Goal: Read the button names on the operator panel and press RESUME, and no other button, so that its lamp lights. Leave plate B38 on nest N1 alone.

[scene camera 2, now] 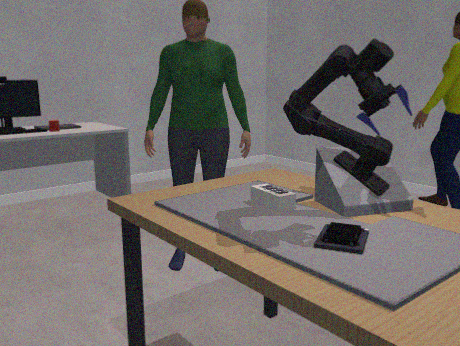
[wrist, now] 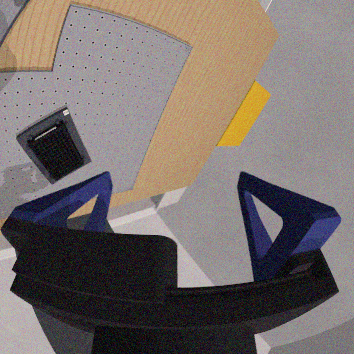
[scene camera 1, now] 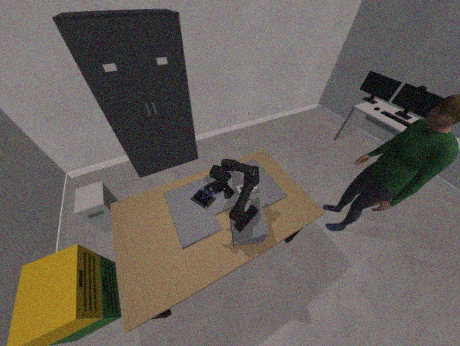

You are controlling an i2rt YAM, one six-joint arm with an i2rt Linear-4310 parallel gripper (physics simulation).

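Seen in the pictures: gripper, fingertip midpoint: point(scene camera 2: 395, 125) point(wrist: 174, 178) point(scene camera 1: 207, 196); arm's base at its link origin: point(scene camera 2: 360, 173) point(scene camera 1: 246, 218).
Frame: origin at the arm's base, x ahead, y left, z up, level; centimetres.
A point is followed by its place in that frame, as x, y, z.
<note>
The operator panel point(scene camera 2: 272, 198) {29.2, -13.8, -6.4} is a small pale box with dark markings on top, standing on the grey board in scene view 2. Its button names are too small to read and no lit lamp can be made out. In scene view 1 the arm partly hides it. Plate B38 point(scene camera 2: 342, 233) {36.7, 18.7, -7.7} point(wrist: 56, 150) {34.1, 17.5, -8.0} is taken to be the black, ribbed plate, lying on the dark square nest N1 point(scene camera 2: 340, 247) {42.0, 21.9, -9.2} point(wrist: 73, 132) {30.8, 21.4, -9.1}. Its label is not readable. My gripper point(scene camera 2: 395, 124) {17.3, 20.6, 19.5} point(wrist: 174, 178) {17.3, 20.6, 19.5} is open and empty, high above the table, its blue fingers wide apart.
The perforated grey board point(scene camera 1: 190, 230) {15.3, 36.7, -10.1} point(scene camera 2: 410, 262) {35.1, 36.8, -10.2} point(wrist: 115, 75) {18.0, 28.8, -10.2} lies on the wooden table point(scene camera 1: 150, 270) {3.8, 68.3, -11.5} point(wrist: 200, 90) {17.8, 58.1, -11.5}. The arm stands on a grey wedge base point(scene camera 1: 256, 232) {-12.2, 1.0, 3.1} point(scene camera 2: 327, 187) {10.3, -6.0, -4.4}. A person in green point(scene camera 1: 412, 160) point(scene camera 2: 200, 90) stands beyond the table. A yellow cabinet point(scene camera 1: 47, 285) stands near the table's left end.
</note>
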